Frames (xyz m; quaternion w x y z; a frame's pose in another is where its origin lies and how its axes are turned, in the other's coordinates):
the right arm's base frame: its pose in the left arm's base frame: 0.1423 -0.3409 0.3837 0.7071 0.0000 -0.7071 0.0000
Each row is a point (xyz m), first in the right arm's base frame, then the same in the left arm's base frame.
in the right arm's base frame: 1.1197 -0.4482 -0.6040
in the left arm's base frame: 0.7463 -0.7891 1.5034
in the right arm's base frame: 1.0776 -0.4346 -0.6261
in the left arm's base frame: 0.7684 -0.7755 1.4613
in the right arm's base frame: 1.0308 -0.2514 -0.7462
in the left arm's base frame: 0.8885 -0.5923 1.4145
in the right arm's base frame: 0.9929 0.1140 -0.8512
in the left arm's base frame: 0.9935 -0.2269 1.3766
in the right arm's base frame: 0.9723 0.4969 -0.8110
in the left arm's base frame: 0.9533 0.1560 1.3560
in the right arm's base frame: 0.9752 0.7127 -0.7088
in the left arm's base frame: 0.8511 0.3718 1.3589
